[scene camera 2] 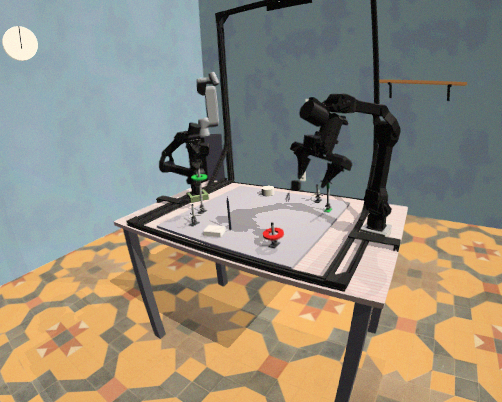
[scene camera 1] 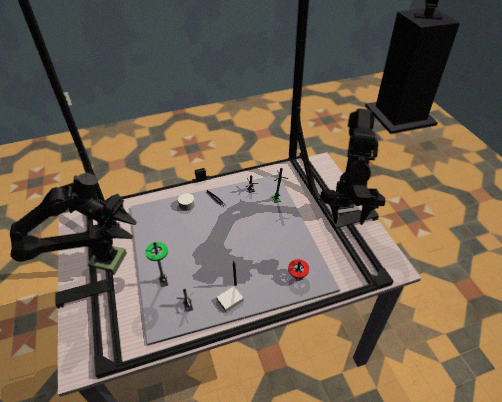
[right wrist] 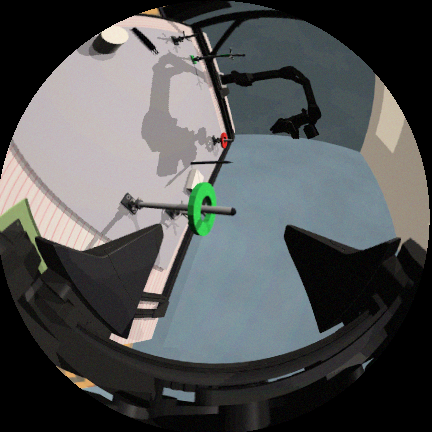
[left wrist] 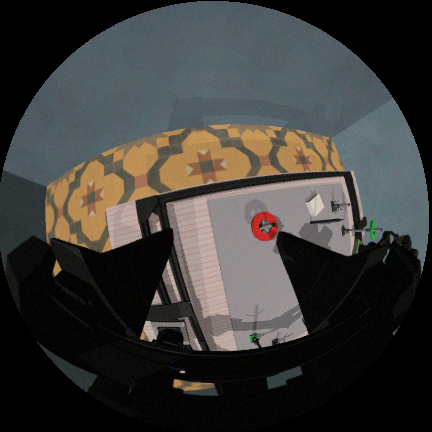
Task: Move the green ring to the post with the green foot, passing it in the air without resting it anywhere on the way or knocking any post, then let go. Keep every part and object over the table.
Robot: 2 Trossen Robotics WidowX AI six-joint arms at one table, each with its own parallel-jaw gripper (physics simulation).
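Seen in the pictures: left gripper, between the fingertips: [scene camera 2: 310,183] [scene camera 1: 348,224] [right wrist: 270,130] [left wrist: 226,235]; right gripper, between the fingertips: [scene camera 2: 198,161] [scene camera 1: 134,230] [right wrist: 225,230] [left wrist: 386,239]; left arm's base, origin of its link: [scene camera 2: 376,226] [scene camera 1: 344,202] [right wrist: 222,79] [left wrist: 169,333]; right arm's base, origin of its link: [scene camera 2: 197,193] [scene camera 1: 106,256] [left wrist: 359,249].
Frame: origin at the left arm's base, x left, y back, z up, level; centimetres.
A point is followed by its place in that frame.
The green ring [scene camera 1: 148,252] @(x 22.5, y -75.2, z 15.2 cm) [scene camera 2: 195,178] @(x 25.0, y -71.8, z 15.0 cm) [right wrist: 195,219] @(x 20.9, y -75.5, z 15.2 cm) sits around a tall grey post [scene camera 1: 161,271] @(x 22.6, y -73.0, z 4.3 cm) [scene camera 2: 201,201] @(x 22.4, y -72.9, z 3.3 cm) [right wrist: 161,205] @(x 21.8, y -73.3, z 7.6 cm), high up near its tip, at the left of the mat. The post with the green foot [scene camera 1: 279,185] @(x -7.5, y -25.3, z 7.3 cm) [scene camera 2: 328,199] @(x -8.3, y -25.3, z 3.7 cm) [right wrist: 216,56] @(x -7.6, y -25.8, z 7.3 cm) stands upright and bare of rings at the back right; its foot shows at the bottom of the left wrist view. My right gripper [scene camera 1: 134,229] @(x 17.1, y -78.6, z 20.3 cm) [right wrist: 225,230] @(x 17.1, y -78.6, z 20.3 cm) is open and empty, beside and behind the green ring, not touching it. My left gripper [scene camera 1: 349,215] @(x 29.5, y -13.0, z 22.6 cm) [scene camera 2: 313,181] @(x 29.5, y -13.0, z 22.6 cm) [left wrist: 226,236] @(x 29.5, y -13.0, z 22.6 cm) is open and empty, high over the right side.
A red ring [scene camera 1: 291,270] @(x 29.8, y -29.9, z 3.1 cm) [scene camera 2: 267,235] @(x 31.3, y -28.2, z 2.6 cm) [left wrist: 255,227] @(x 29.1, y -24.6, z 3.1 cm) is on a short post at the front right. A thin black spike [scene camera 1: 234,274] @(x 28.8, y -49.2, z 4.8 cm) [scene camera 2: 229,215] @(x 28.5, y -48.6, z 4.2 cm) stands behind a white block [scene camera 1: 230,298] @(x 34.6, y -51.6, z 0.0 cm). Short posts [scene camera 1: 187,301] @(x 34.5, y -65.4, z 2.3 cm) [scene camera 1: 251,185] @(x -16.2, y -35.1, z 1.3 cm), a white cylinder [scene camera 1: 186,202] @(x -11.2, y -62.6, z 1.5 cm) and a dark slim object [scene camera 1: 215,197] @(x -14.6, y -50.3, z -1.4 cm) also stand or lie there.
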